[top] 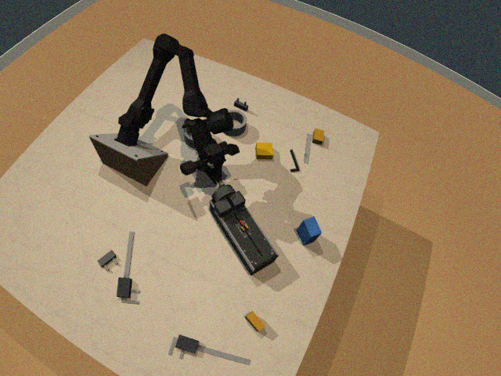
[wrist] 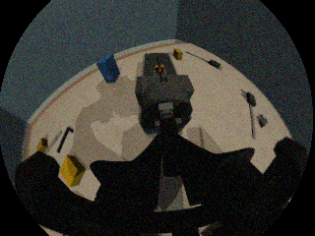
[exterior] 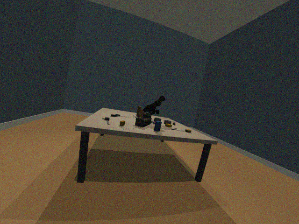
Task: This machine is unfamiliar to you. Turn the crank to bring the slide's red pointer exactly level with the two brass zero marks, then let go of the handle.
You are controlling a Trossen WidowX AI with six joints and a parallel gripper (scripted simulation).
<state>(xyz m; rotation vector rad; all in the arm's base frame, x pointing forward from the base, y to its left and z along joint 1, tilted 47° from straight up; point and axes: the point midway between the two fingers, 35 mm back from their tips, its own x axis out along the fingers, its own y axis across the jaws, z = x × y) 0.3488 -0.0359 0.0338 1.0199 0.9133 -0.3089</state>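
Right now the red pointer is 120 mm ahead of my gripper tip, 90 mm to the right of it and 10 mm below it. From my gripper tip the other things lie so: yellow block: 80 mm ahead, 240 mm to the left, 80 mm below; then black hex key: 210 mm ahead, 240 mm to the left, 90 mm below; then crank handle: 10 mm behind, 10 mm to the left, 30 mm above.
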